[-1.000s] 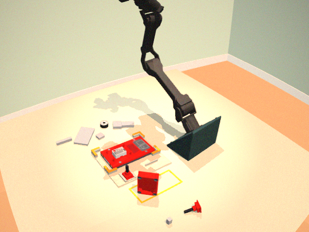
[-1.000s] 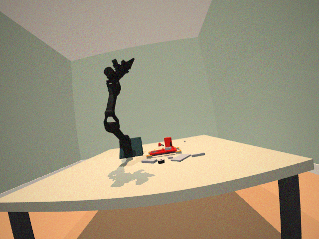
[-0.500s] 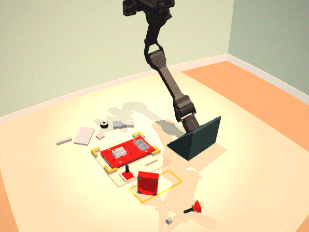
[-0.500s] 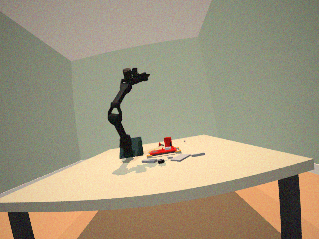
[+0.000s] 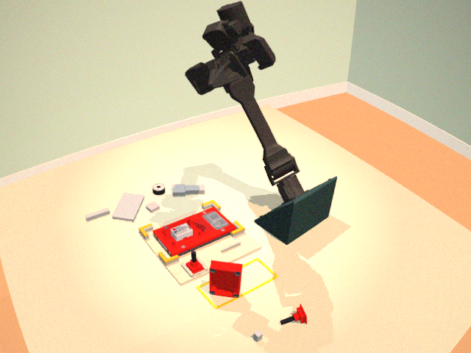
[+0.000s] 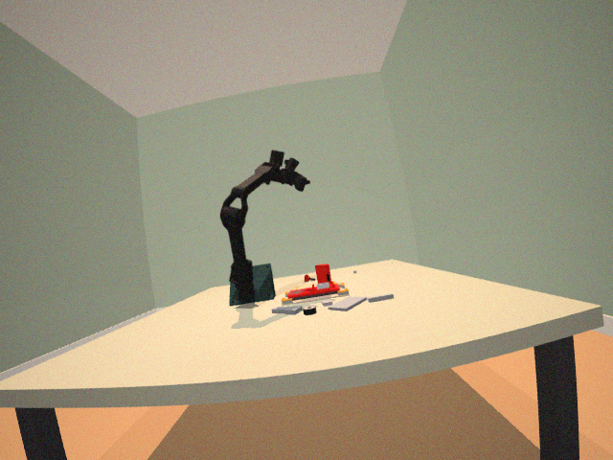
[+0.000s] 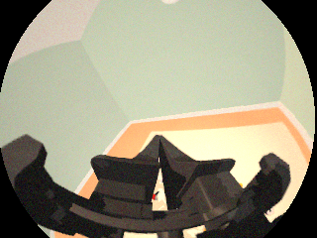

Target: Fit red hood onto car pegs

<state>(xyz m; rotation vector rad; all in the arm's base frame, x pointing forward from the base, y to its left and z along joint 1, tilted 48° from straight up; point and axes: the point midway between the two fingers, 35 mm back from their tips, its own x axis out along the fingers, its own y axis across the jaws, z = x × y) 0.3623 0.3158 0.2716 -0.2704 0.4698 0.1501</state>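
Now: gripper tip 6 cm to the right of the red hood and 44 cm above it. Also, from my gripper tip: black wheel: 14 cm behind, 38 cm to the right, 48 cm below; grey engine block: 4 cm behind, 15 cm to the right, 47 cm below.
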